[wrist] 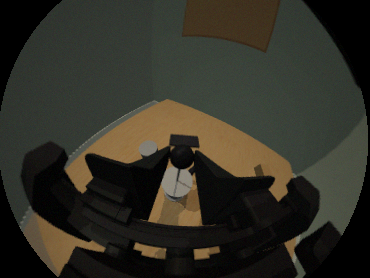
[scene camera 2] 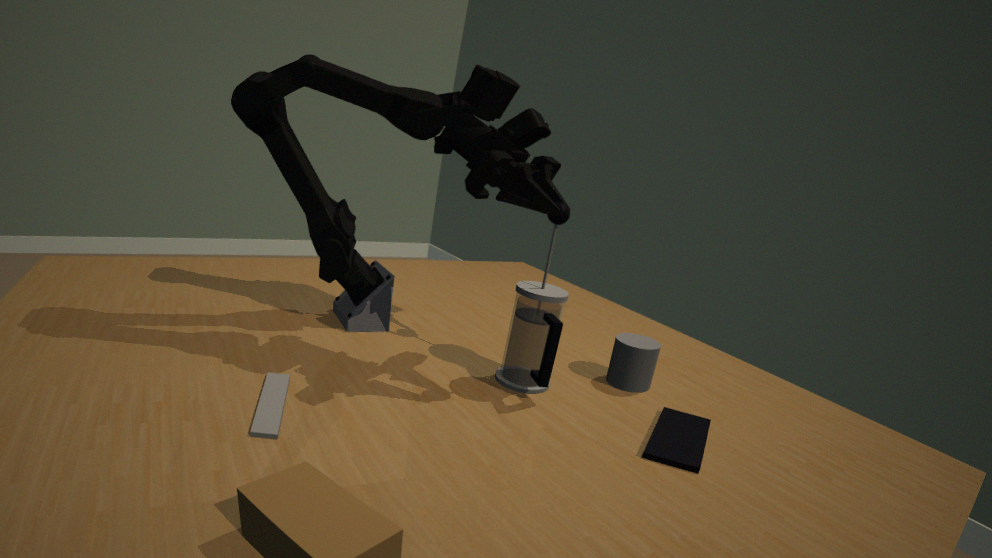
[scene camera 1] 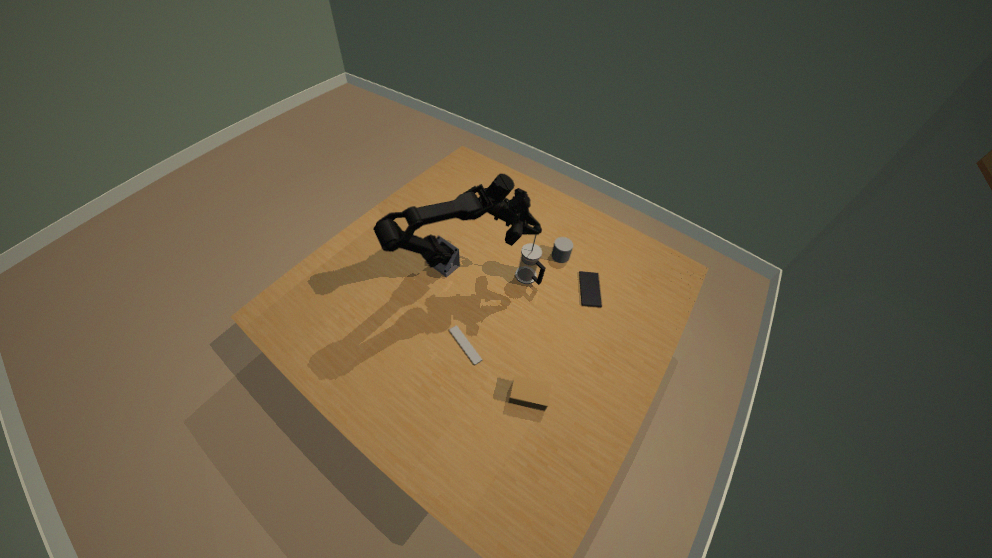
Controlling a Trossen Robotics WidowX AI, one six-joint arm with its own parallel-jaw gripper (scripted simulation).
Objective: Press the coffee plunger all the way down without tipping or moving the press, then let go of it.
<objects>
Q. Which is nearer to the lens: the grey cylinder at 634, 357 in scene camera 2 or the flat black slab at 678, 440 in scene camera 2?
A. The flat black slab.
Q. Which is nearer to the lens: the grey cylinder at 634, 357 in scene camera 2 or the grey bar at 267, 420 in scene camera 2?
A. The grey bar.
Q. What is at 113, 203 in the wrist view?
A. The gripper.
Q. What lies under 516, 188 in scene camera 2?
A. The gripper.
</objects>
